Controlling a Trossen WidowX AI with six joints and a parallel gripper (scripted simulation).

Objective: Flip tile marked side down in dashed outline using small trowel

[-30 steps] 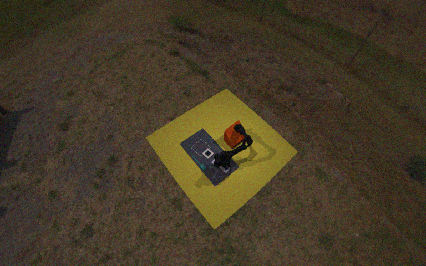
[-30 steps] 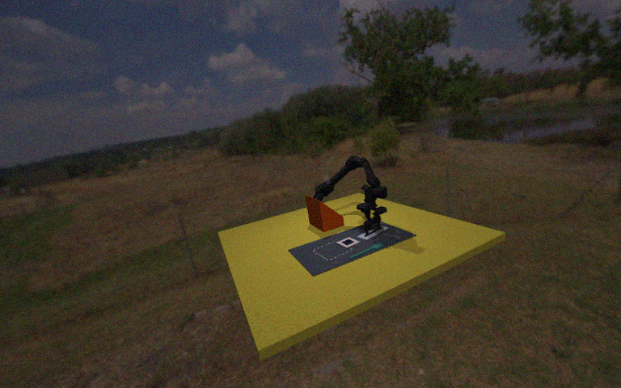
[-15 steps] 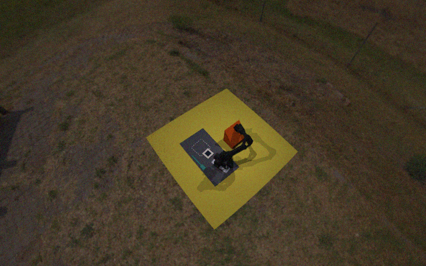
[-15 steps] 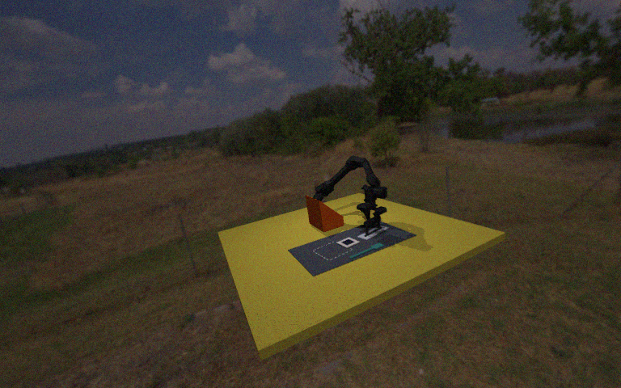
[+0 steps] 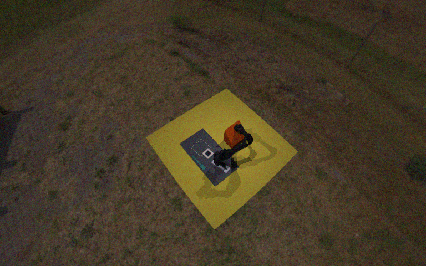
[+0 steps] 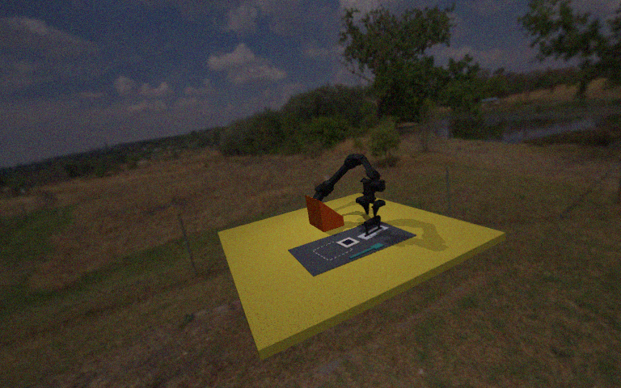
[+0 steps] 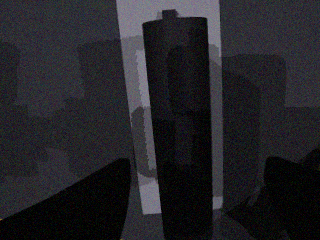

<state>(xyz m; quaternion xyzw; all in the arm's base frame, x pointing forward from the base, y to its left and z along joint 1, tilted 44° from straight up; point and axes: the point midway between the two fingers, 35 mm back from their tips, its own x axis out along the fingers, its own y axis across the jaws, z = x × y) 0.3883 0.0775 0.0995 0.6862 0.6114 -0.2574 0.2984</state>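
My gripper tip is now 70 mm above the trowel, 20 mm to the left of it and 10 mm short of it. Also, from my gripper tip: dark grey mat 180 mm to the right, 130 mm below, 10 mm ahead; teal bar 170 mm to the right, 150 mm ahead, 100 mm below; tile 190 mm to the right, 100 mm below.
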